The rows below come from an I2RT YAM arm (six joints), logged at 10 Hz.
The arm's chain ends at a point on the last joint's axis. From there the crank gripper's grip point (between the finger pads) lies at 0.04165 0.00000 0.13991 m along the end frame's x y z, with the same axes.
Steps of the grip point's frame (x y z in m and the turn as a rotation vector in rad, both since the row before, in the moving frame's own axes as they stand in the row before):
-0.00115 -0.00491 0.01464 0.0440 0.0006 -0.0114
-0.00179 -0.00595 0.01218 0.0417 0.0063 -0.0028
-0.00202 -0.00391 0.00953 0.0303 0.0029 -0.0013
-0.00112 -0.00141 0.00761 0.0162 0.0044 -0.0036
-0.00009 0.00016 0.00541 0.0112 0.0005 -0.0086
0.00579 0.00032 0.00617 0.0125 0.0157 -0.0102
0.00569 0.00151 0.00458 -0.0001 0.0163 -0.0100
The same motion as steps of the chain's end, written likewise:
-0.00120 0.00172 0.01481 0.0440 0.0006 -0.0114
-0.00266 -0.00001 0.01257 0.0417 0.0063 -0.0028
-0.00242 0.00038 0.00972 0.0303 0.0029 -0.0013
-0.00173 0.00101 0.00781 0.0162 0.0044 -0.0036
-0.00015 0.00209 0.00544 0.0112 0.0005 -0.0086
0.00361 0.00250 0.00685 0.0125 0.0157 -0.0102
0.00342 0.00192 0.00528 -0.0001 0.0163 -0.0100

